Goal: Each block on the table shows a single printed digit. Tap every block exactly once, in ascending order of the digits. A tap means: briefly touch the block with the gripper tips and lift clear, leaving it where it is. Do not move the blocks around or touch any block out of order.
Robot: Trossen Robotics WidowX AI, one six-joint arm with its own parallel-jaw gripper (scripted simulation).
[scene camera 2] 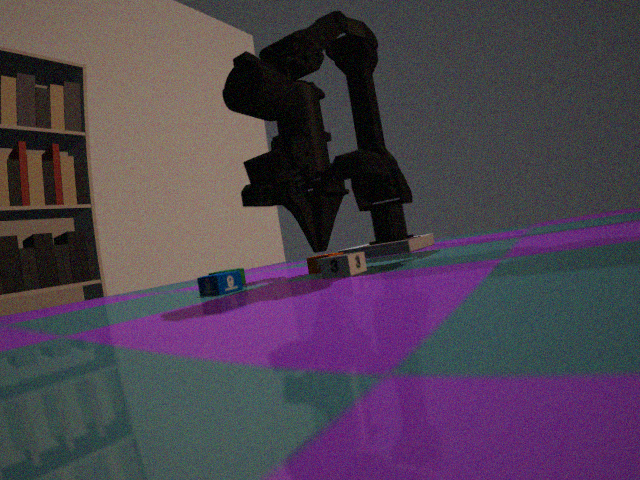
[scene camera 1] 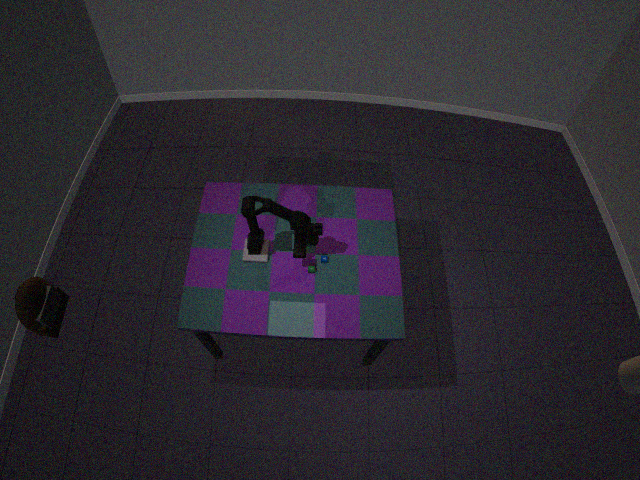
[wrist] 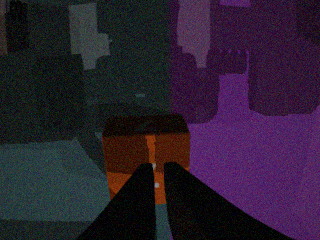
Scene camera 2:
gripper: 320, 251
blue block: 222, 283
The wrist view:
gripper: 158, 173
